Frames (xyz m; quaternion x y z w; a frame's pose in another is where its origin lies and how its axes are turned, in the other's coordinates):
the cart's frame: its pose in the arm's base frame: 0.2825 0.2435 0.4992 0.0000 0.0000 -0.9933 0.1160
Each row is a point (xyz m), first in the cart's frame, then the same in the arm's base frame.
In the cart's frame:
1: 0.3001 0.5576 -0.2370
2: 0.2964 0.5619 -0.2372
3: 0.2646 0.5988 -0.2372
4: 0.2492 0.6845 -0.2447
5: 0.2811 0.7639 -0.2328
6: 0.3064 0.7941 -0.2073
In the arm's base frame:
1: 0.1190 -0.3682 0.2622
2: 0.1236 -0.3716 0.2620
3: 0.1630 -0.4002 0.2620
4: 0.1977 -0.4800 0.2545
5: 0.1850 -0.5646 0.2664
6: 0.1673 -0.5998 0.2919

